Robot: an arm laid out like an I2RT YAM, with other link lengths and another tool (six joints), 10 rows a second.
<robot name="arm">
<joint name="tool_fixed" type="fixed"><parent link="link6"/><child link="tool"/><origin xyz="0.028 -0.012 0.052" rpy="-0.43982 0 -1.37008"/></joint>
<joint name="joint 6" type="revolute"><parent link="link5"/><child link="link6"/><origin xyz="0 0.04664 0.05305" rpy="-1.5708 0 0"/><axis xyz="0 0 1"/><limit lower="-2.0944" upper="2.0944"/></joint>
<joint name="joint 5" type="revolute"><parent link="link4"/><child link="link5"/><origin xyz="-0.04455 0.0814 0.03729" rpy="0 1.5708 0"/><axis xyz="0 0 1"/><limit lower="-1.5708" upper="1.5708"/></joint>
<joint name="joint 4" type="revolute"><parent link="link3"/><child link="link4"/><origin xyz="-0.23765 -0.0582 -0.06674" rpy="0 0 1.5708"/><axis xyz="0 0 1"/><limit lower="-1.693" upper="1.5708"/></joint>
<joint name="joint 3" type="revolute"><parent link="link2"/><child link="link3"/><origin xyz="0.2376 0 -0.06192" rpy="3.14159 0 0"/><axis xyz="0 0 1"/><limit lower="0" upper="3.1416"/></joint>
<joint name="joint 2" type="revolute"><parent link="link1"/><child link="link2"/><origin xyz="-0.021 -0.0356 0.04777" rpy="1.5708 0 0"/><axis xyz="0 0 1"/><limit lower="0" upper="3.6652"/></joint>
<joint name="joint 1" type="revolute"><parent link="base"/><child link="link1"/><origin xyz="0 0 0.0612" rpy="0 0 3.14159"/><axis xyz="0 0 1"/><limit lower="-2.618" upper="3.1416"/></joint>
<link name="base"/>
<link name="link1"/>
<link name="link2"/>
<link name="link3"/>
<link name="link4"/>
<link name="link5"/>
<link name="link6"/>
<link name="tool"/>
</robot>
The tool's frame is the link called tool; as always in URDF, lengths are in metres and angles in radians.
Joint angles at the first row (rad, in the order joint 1, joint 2, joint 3, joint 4, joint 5, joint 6):
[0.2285 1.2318 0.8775 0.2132 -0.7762 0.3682]
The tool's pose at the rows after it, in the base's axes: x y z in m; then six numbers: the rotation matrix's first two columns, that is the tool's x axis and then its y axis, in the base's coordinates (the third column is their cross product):
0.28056, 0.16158, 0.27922, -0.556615, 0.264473, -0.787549, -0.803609, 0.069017, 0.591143
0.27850, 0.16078, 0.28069, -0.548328, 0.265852, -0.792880, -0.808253, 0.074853, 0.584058
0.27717, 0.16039, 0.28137, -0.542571, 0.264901, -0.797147, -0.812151, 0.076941, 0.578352
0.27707, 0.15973, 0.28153, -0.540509, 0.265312, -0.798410, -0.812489, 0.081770, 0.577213
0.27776, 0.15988, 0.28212, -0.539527, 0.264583, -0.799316, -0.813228, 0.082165, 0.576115
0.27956, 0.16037, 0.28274, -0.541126, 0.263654, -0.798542, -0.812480, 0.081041, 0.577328
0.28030, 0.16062, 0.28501, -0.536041, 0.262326, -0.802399, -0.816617, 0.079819, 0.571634
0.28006, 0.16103, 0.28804, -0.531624, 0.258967, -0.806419, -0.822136, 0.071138, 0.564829
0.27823, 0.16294, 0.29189, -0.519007, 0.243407, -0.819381, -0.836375, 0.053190, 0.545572
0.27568, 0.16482, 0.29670, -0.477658, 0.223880, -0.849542, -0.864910, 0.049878, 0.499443
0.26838, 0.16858, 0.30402, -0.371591, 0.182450, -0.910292, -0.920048, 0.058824, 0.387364
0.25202, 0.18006, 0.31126, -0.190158, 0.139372, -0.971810, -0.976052, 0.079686, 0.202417
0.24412, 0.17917, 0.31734, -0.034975, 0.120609, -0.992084, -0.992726, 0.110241, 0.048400
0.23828, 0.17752, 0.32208, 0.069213, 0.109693, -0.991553, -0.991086, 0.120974, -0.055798
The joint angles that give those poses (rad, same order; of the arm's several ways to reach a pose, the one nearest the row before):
[0.2286 1.2149 0.8698 0.2132 -0.7731 0.3651]
[0.2286 1.2011 0.8652 0.2086 -0.7670 0.3605]
[0.2286 1.1934 0.8621 0.2071 -0.7654 0.3559]
[0.2271 1.1904 0.8621 0.2025 -0.7624 0.3528]
[0.2270 1.1934 0.8667 0.2010 -0.7624 0.3513]
[0.2270 1.2026 0.8759 0.1994 -0.7639 0.3513]
[0.2270 1.2057 0.8851 0.1979 -0.7654 0.3482]
[0.2270 1.2073 0.8943 0.1979 -0.7746 0.3467]
[0.2316 1.2088 0.9066 0.1979 -0.7930 0.3314]
[0.2393 1.2012 0.9158 0.2009 -0.7961 0.2917]
[0.2607 1.1706 0.9188 0.2055 -0.7809 0.1923]
[0.3295 1.1016 0.8822 0.2499 -0.7043 0.0559]
[0.3466 1.0478 0.8438 0.3112 -0.6642 -0.0409]
[0.3528 1.0125 0.8177 0.3589 -0.6535 -0.1010]

